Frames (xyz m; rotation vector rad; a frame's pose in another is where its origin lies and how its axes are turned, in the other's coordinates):
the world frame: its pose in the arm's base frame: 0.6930 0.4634 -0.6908 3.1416 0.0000 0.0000
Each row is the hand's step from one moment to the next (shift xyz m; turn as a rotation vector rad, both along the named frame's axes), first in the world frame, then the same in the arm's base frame.
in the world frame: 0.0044 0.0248 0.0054 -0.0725 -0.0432 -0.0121
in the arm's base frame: 0.0044 -0.0248 -0.0054 -0.0725 0.0432 0.0121
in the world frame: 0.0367 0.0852 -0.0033 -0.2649 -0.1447 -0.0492
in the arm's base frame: 0.0367 -0.0852 0.0033 -0.2649 0.1447 0.0492
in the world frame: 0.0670 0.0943 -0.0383 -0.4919 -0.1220 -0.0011
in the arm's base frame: 0.0670 -0.0943 0.0383 -0.4919 0.1220 0.0011
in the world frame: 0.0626 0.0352 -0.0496 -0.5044 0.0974 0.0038
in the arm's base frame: 0.0626 -0.0352 0.0496 -0.5044 -0.0974 -0.0038
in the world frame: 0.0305 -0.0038 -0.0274 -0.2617 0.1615 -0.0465
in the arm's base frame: 0.0305 0.0038 0.0274 -0.2617 -0.1615 0.0465
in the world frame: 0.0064 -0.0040 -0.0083 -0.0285 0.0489 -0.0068
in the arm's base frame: 0.0064 0.0040 0.0083 -0.0285 -0.0489 0.0068
